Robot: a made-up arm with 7 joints. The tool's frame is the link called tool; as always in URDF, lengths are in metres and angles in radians. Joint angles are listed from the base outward.
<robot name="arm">
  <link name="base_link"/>
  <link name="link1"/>
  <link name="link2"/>
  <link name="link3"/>
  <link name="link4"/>
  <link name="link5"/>
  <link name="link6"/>
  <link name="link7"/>
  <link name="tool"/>
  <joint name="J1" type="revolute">
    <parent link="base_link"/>
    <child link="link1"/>
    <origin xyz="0 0 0.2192"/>
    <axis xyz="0 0 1"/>
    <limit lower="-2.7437" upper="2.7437"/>
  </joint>
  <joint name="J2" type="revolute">
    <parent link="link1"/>
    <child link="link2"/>
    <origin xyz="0 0 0"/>
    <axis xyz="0 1 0"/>
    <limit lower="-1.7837" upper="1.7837"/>
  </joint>
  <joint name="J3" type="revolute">
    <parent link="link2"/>
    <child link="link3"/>
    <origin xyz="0 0 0.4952"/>
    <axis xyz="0 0 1"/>
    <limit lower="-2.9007" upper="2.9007"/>
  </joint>
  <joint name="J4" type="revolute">
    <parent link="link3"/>
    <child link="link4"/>
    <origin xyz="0.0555 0 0"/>
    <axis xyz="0 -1 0"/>
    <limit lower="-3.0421" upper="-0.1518"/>
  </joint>
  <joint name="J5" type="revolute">
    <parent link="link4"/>
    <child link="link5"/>
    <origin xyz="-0.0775 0 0.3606"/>
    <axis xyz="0 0 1"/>
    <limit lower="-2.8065" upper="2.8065"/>
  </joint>
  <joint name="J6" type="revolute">
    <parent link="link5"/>
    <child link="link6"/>
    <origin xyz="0 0 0"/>
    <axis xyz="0 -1 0"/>
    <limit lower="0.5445" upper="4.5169"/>
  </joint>
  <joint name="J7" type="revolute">
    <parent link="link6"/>
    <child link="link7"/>
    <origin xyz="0.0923 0 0"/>
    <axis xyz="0 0 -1"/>
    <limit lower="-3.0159" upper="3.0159"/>
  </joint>
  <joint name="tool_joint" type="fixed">
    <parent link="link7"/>
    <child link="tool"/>
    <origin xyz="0 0 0" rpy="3.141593 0 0"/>
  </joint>
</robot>
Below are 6 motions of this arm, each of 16 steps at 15 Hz.
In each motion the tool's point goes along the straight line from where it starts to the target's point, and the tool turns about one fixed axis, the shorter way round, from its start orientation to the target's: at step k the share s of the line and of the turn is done. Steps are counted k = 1, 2, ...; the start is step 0. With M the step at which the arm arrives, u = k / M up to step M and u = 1 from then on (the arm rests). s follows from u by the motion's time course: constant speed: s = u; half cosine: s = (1 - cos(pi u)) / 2; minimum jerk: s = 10 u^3 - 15 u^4 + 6 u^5.
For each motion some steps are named. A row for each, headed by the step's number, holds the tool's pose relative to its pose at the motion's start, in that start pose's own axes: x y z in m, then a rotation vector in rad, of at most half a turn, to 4 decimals.
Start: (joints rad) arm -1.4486 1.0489 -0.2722 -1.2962 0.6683 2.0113 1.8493
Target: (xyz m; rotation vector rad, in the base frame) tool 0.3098 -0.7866 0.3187 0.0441 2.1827 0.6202
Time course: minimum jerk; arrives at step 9
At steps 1, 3, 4, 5, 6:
1: -0.0027 0.0034 0.0004 -0.0057 -0.0044 -0.0073
3: -0.0488 0.0614 0.0070 -0.1045 -0.0793 -0.1331
4: -0.0923 0.1160 0.0132 -0.1975 -0.1500 -0.2515
5: -0.1403 0.1765 0.0201 -0.3004 -0.2281 -0.3825
6: -0.1838 0.2311 0.0263 -0.3934 -0.2987 -0.5010

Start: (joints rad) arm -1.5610 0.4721 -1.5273 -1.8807 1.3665 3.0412 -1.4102
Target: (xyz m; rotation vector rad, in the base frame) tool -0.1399 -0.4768 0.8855 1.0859 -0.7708 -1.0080
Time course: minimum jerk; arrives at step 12
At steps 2, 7, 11, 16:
2: 0.0083 -0.0082 -0.0127 -0.0134 0.0249 -0.0350
7: 0.1534 -0.1503 -0.2345 -0.2464 0.4579 -0.6452
11: 0.2336 -0.2289 -0.3570 -0.3752 0.6972 -0.9824
16: 0.2348 -0.2300 -0.3589 -0.3771 0.7008 -0.9875

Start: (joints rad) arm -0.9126 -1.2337 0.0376 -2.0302 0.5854 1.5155 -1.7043
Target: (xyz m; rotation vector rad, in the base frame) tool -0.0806 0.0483 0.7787 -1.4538 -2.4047 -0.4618
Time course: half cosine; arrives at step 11
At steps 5, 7, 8, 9, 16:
5: -0.0415 0.0144 0.0148 0.4083 0.2230 -0.3024
7: -0.0685 0.0238 0.0244 0.6737 0.3680 -0.4990
8: -0.0800 0.0278 0.0285 0.7877 0.4303 -0.5835
9: -0.0890 0.0310 0.0317 0.8764 0.4787 -0.6492
16: -0.0967 0.0336 0.0344 0.9520 0.5200 -0.7052

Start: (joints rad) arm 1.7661 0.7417 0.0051 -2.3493 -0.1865 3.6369 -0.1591
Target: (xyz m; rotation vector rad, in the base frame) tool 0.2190 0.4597 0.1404 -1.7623 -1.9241 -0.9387
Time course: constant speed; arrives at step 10
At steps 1, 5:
1: -0.0264 0.0250 -0.0018 -0.0420 0.0126 0.0332
5: -0.1320 0.1248 -0.0088 -0.2100 0.0629 0.1661

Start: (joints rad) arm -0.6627 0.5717 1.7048 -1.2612 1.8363 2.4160 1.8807
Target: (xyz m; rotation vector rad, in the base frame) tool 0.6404 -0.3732 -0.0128 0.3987 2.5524 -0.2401
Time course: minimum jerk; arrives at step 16
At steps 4, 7, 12, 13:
4: 0.0072 -0.0221 -0.0948 0.2500 0.0392 -0.0235
7: 0.0265 -0.0818 -0.3516 0.9276 0.1456 -0.0873
12: 0.0620 -0.1910 -0.8208 2.1653 0.3399 -0.2038
13: 0.0658 -0.2027 -0.8710 2.2975 0.3607 -0.2162

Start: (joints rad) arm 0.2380 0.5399 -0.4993 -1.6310 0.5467 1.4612 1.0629
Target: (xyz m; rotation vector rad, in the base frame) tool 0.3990 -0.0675 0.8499 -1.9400 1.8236 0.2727
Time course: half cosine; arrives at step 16
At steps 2, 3, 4, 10, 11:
2: -0.0074 0.0164 -0.0065 0.0243 0.0021 -0.0044
3: -0.0165 0.0363 -0.0144 0.0538 0.0047 -0.0098
4: -0.0286 0.0631 -0.0249 0.0936 0.0081 -0.0170
10: -0.1352 0.2980 -0.1178 0.4417 0.0384 -0.0801
11: -0.1521 0.3353 -0.1325 0.4969 0.0432 -0.0902

